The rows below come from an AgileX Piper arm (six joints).
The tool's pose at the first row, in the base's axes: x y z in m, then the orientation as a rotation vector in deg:
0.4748, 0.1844, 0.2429, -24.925, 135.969, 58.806
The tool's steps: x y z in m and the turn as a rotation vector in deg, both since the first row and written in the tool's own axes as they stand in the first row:
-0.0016, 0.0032, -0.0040, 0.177, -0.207, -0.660
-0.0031, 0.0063, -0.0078, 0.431, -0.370, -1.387
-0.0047, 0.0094, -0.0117, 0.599, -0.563, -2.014
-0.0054, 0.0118, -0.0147, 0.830, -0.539, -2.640
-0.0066, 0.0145, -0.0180, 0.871, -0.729, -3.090
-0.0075, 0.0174, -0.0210, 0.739, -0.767, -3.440
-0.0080, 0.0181, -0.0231, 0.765, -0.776, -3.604
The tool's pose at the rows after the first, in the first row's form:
0.4733, 0.1837, 0.2480, -25.487, 135.563, 58.290
0.4718, 0.1830, 0.2529, -26.121, 135.193, 57.650
0.4703, 0.1823, 0.2578, -26.652, 134.805, 57.161
0.4688, 0.1817, 0.2614, -27.289, 134.630, 56.596
0.4674, 0.1812, 0.2655, -27.663, 134.271, 56.342
0.4658, 0.1809, 0.2695, -28.082, 134.020, 56.345
0.4652, 0.1799, 0.2714, -28.251, 133.945, 56.239

